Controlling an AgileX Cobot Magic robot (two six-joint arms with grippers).
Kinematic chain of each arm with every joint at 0, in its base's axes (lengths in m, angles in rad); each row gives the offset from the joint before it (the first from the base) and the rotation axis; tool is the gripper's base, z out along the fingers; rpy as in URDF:
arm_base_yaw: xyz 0 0 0.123 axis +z
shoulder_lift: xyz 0 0 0 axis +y
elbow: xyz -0.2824 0 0.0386 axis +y
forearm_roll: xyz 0.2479 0 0.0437 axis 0.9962 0 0.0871
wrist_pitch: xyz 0 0 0 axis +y
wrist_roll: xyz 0.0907 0 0.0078 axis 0.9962 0 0.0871
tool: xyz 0 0 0 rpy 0 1.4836 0
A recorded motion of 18 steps. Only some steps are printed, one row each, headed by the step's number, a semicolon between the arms.
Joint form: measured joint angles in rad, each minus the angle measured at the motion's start. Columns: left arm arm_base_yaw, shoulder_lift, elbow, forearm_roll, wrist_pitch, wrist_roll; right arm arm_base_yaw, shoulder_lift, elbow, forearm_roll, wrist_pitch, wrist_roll.
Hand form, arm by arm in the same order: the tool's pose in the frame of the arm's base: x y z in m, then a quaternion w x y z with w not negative. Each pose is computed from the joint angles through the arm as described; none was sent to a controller.
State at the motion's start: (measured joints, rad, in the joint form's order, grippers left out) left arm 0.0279 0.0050 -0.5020 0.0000 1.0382 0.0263; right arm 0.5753 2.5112 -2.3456 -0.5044 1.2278 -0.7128
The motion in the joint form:
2: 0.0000 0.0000 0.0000 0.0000 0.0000 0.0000; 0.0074 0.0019 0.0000 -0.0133 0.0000 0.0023
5: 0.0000 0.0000 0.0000 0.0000 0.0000 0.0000; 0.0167 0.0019 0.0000 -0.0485 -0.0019 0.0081
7: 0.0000 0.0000 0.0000 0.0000 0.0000 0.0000; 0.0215 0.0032 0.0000 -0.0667 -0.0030 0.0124
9: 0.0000 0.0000 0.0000 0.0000 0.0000 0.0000; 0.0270 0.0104 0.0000 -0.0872 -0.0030 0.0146
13: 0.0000 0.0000 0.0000 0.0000 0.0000 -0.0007; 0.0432 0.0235 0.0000 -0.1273 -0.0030 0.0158
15: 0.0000 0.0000 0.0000 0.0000 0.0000 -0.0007; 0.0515 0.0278 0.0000 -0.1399 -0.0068 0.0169
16: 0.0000 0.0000 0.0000 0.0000 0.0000 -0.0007; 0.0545 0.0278 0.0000 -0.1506 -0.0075 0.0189
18: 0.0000 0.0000 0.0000 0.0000 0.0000 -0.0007; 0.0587 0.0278 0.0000 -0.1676 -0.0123 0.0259
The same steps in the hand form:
2: -0.0034 -0.0001 0.2796 0.52963 -0.00068 0.84811 0.01436; 0.4636 0.2547 0.1828 0.11037 -0.62030 0.73251 -0.25784
5: -0.0034 -0.0001 0.2796 0.52963 -0.00068 0.84811 0.01436; 0.4629 0.2570 0.1844 0.11168 -0.62177 0.72534 -0.27353
7: -0.0034 -0.0001 0.2796 0.52963 -0.00068 0.84811 0.01436; 0.4626 0.2583 0.1846 0.11205 -0.62218 0.72189 -0.28146
9: -0.0034 -0.0001 0.2796 0.52963 -0.00068 0.84811 0.01436; 0.4624 0.2599 0.1817 0.10889 -0.62435 0.71702 -0.29020
13: -0.0034 -0.0001 0.2796 0.52964 -0.00098 0.84811 0.01417; 0.4605 0.2656 0.1768 0.10375 -0.63136 0.70446 -0.30718
15: -0.0034 -0.0001 0.2796 0.52964 -0.00098 0.84811 0.01417; 0.4593 0.2692 0.1752 0.10452 -0.63474 0.69907 -0.31222
16: -0.0034 -0.0001 0.2796 0.52964 -0.00098 0.84811 0.01417; 0.4590 0.2700 0.1757 0.10527 -0.63502 0.69661 -0.31687
18: -0.0034 -0.0001 0.2796 0.52964 -0.00098 0.84811 0.01417; 0.4589 0.2714 0.1767 0.10875 -0.63423 0.69352 -0.32397

